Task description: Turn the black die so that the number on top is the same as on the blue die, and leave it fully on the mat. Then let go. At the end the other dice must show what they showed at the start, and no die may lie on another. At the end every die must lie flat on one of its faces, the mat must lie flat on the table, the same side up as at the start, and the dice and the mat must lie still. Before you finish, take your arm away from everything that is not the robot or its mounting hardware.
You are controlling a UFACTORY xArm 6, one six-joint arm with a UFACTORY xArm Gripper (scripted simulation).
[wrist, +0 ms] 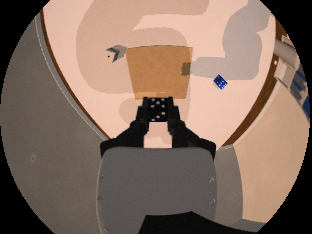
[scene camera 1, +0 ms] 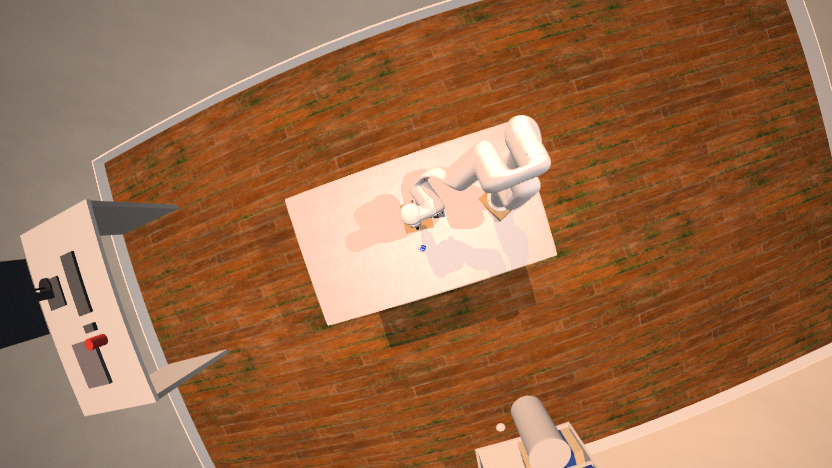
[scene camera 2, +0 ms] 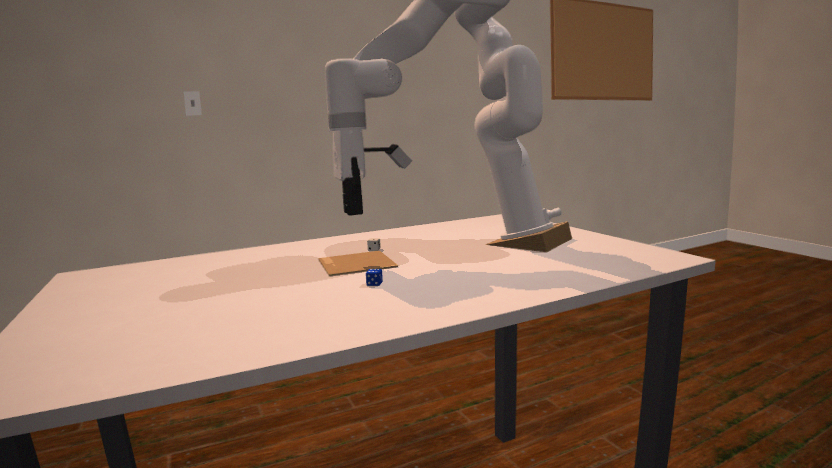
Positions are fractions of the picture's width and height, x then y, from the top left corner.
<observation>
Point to a brown mat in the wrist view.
At 0.50, 0.31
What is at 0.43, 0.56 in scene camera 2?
A brown mat.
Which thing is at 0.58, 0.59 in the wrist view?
My gripper.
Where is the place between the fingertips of my gripper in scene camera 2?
0.42, 0.46
</observation>
